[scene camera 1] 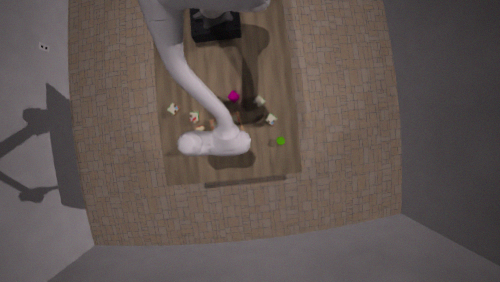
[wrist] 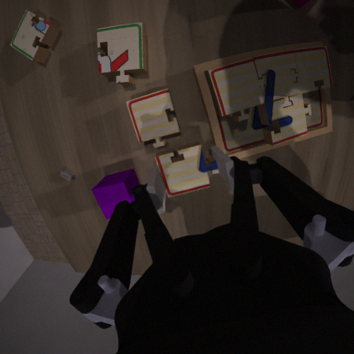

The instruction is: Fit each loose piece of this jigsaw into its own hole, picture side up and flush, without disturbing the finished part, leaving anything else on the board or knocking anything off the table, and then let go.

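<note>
My gripper (wrist: 187,165) is shut on a striped jigsaw piece (wrist: 182,175) with a red border and a blue patch, picture side up between the fingertips; its height is hard to judge. In the scene view the arm hides the gripper. A second striped piece (wrist: 150,120) (scene camera 1: 200,128) with a red corner border lies loose beside the board, picture up. The wooden board (wrist: 207,95) holds joined striped pieces (wrist: 235,90) along its far side and a piece (wrist: 296,122) at its near side. Dark recesses show at its near left and near right.
Green-bordered pieces (wrist: 125,40) (wrist: 26,36) (scene camera 1: 172,108) (scene camera 1: 259,101) (scene camera 1: 271,119) lie around the board. A purple cube (wrist: 112,196) stands close to the left finger. A small grey object (wrist: 67,175), a magenta block (scene camera 1: 233,96) and a green object (scene camera 1: 281,141) are on the table.
</note>
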